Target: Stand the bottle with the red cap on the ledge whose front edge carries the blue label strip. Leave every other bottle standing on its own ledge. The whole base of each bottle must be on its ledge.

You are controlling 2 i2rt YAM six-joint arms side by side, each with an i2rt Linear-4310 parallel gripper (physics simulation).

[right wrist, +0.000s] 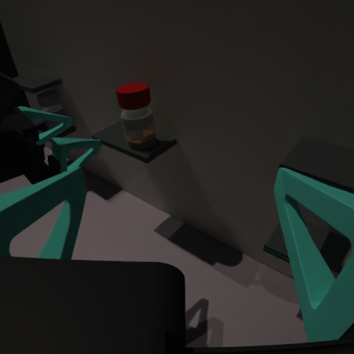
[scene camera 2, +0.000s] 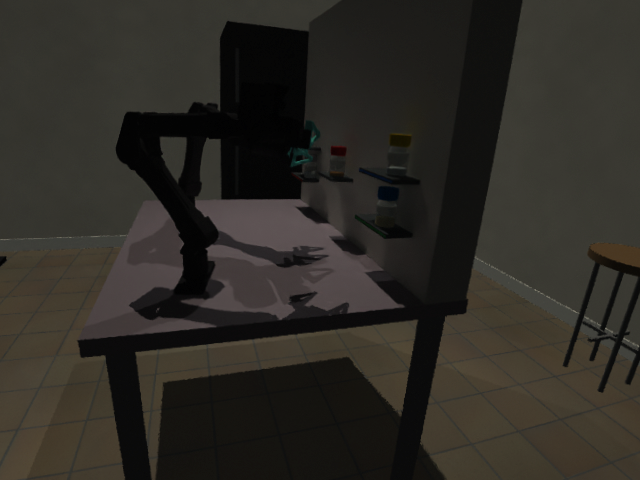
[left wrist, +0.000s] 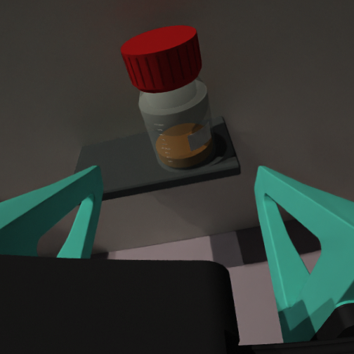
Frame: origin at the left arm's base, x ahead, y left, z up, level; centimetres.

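Seen in the pictures: left gripper, fingertip midpoint: [scene camera 2: 310, 155]; right gripper, fingertip midpoint: [scene camera 2: 304, 131]; right arm's base at its link origin: [scene camera 2: 196, 277].
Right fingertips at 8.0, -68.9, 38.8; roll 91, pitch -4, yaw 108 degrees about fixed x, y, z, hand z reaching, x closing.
Note:
A point is followed by its place in that frame, as x, y, z.
The red-capped bottle [scene camera 2: 338, 161] @(35.0, -53.0, 28.3) [left wrist: 175, 107] [right wrist: 137, 117] stands upright on a dark ledge [scene camera 2: 343, 178] @(36.1, -55.1, 22.6) [left wrist: 115, 162] [right wrist: 110, 134], near its right end in the left wrist view. The blue-strip ledge [scene camera 2: 374, 175] @(20.7, -83.9, 29.0) [right wrist: 320, 159] is nearest the wall's near end; a yellow-capped bottle [scene camera 2: 398, 155] @(21.5, -90.7, 35.0) stands on it. My left gripper [left wrist: 178, 176] [right wrist: 85, 131] is open and empty, in front of the red-capped bottle and apart from it. My right gripper [right wrist: 180, 177] is open and empty, farther out from the wall. In the scene view the teal fingers overlap and are hard to tell apart.
A blue-capped bottle [scene camera 2: 386, 207] @(20.6, -89.5, 21.5) stands on the green-strip ledge [scene camera 2: 369, 224] @(20.7, -84.1, 15.4) [right wrist: 285, 242] below the blue-strip one. A dark-capped bottle [right wrist: 49, 101] stands at the far left, below a purple-strip ledge [right wrist: 37, 82]. The table [scene camera 2: 248, 222] @(17.5, -20.9, 0.0) lies beneath the wall [scene camera 2: 392, 77] @(32.1, -76.3, 54.9).

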